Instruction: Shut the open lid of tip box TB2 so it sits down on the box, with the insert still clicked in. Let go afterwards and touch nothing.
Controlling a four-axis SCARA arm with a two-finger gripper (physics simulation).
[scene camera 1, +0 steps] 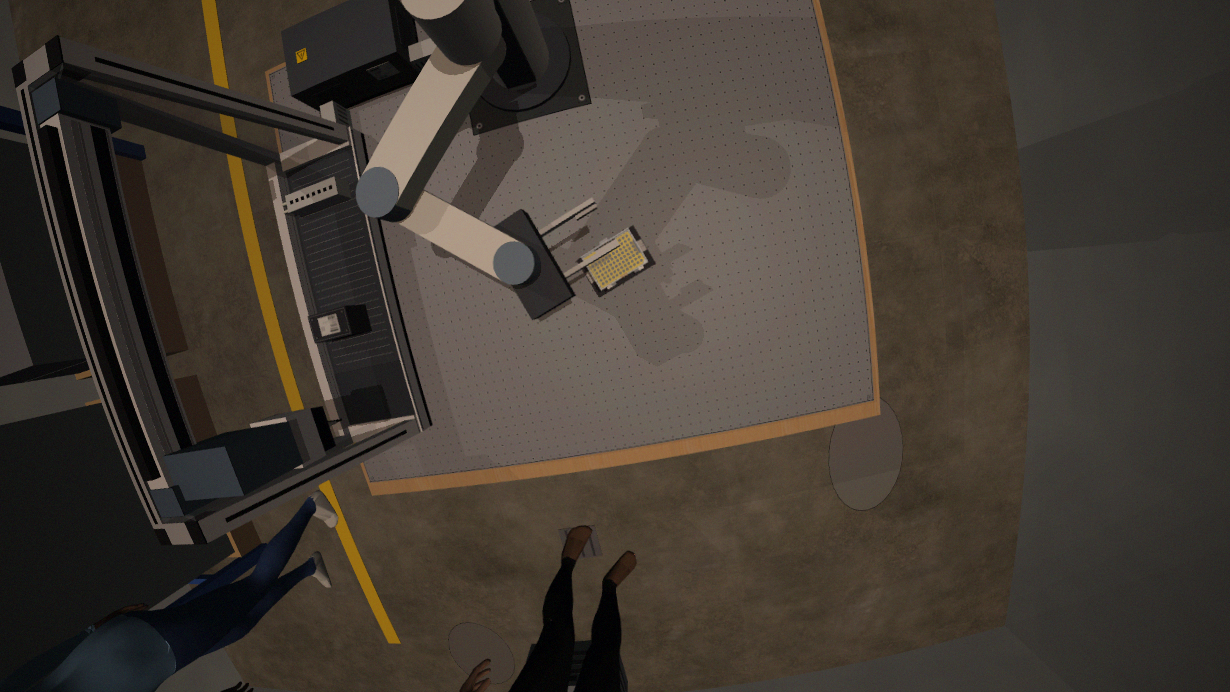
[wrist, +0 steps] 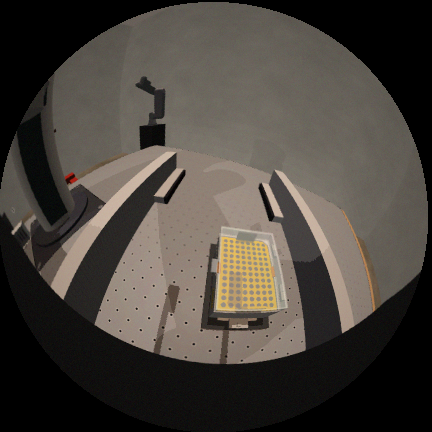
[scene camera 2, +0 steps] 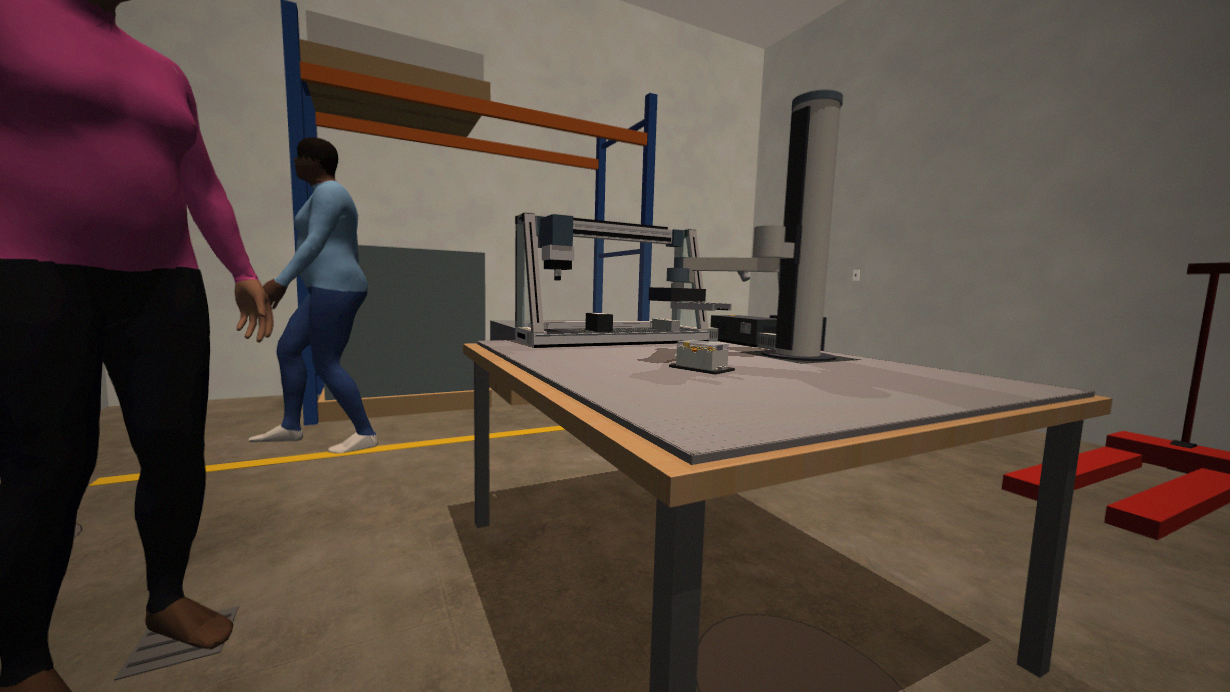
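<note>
Tip box TB2 stands upright on a dark base. Its yellow insert lies level, with regular rows of holes. Pale clear lid edges show along its far and right sides in the wrist view. The lid appears to lie low over the insert, but I cannot tell if it sits fully down. The insert's clips are too small to judge. My gripper is shut to its narrowest, with a gap between its long fingers and nothing held. It hangs above the table; one finger overlaps the box from overhead.
The perforated table top bears the box. A gantry machine stands at one side, with a dark block on its deck. A dark control unit stands beside the arm's column.
</note>
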